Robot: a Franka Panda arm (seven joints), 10 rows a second.
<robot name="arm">
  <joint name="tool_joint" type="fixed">
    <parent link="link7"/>
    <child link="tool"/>
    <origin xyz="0 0 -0.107" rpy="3.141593 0 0"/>
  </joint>
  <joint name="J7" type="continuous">
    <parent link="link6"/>
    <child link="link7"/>
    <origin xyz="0.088 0 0"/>
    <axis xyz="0 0 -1"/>
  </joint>
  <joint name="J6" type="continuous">
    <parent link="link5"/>
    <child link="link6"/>
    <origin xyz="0 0 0"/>
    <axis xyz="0 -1 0"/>
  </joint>
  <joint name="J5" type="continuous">
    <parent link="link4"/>
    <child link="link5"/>
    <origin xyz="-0.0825 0 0.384"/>
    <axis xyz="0 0 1"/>
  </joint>
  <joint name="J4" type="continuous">
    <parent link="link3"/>
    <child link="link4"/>
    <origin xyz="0.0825 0 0"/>
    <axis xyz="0 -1 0"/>
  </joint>
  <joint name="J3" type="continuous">
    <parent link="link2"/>
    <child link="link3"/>
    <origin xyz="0 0 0.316"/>
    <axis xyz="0 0 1"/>
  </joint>
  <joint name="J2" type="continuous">
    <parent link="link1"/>
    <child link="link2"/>
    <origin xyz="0 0 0"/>
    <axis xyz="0 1 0"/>
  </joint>
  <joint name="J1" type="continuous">
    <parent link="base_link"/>
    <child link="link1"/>
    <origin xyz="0 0 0.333"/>
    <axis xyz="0 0 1"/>
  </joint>
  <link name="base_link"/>
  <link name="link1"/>
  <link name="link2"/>
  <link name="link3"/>
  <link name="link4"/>
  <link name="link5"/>
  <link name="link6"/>
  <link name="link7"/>
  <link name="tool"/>
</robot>
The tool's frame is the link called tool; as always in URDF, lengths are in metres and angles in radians. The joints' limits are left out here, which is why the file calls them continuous.
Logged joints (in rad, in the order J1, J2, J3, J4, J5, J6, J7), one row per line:
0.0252 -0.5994 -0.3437 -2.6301 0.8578 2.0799 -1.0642
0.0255 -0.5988 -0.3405 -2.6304 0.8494 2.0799 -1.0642
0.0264 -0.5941 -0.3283 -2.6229 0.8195 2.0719 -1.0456
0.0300 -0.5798 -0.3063 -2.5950 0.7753 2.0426 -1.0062
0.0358 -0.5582 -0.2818 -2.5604 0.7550 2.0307 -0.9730
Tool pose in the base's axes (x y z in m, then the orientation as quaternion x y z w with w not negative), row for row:
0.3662 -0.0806 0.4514 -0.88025 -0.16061 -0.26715 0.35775
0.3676 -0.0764 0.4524 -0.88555 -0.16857 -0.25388 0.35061
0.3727 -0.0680 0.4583 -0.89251 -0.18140 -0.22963 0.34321
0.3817 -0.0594 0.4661 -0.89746 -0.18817 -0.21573 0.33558
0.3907 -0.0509 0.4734 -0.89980 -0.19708 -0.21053 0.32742
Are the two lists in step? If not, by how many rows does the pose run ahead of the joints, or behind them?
The pose runs 1 row ahead of the joints: the pose in row i belongs to the joints in row i + 1.
